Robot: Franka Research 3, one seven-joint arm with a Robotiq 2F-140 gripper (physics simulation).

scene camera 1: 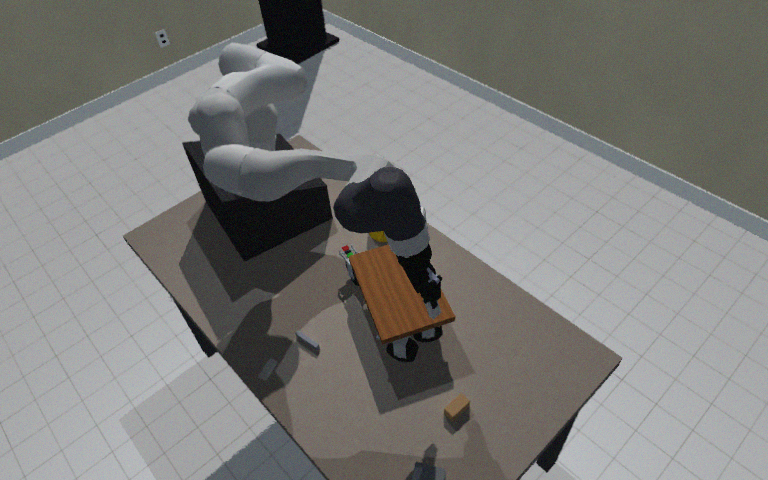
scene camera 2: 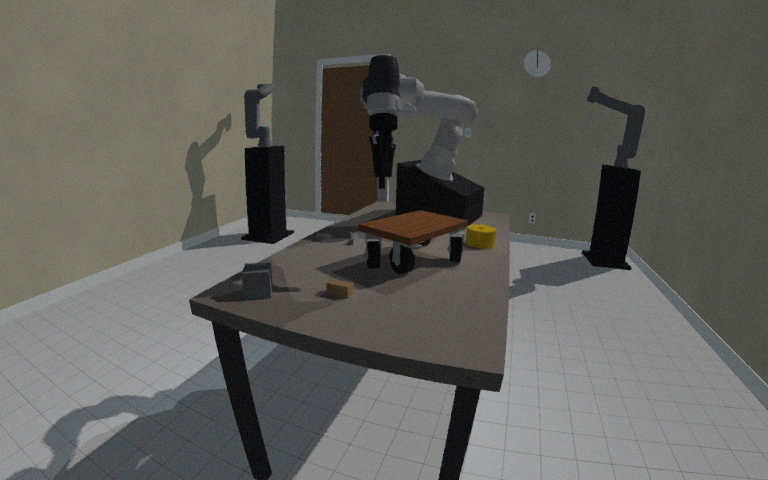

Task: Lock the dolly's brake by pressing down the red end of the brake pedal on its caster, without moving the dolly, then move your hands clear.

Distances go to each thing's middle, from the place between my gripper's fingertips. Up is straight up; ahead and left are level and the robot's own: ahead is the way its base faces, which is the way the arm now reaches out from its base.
My gripper is now 21 cm past the dolly (scene camera 1: 398, 311), 15 cm above it and 6 cm to the right of it.
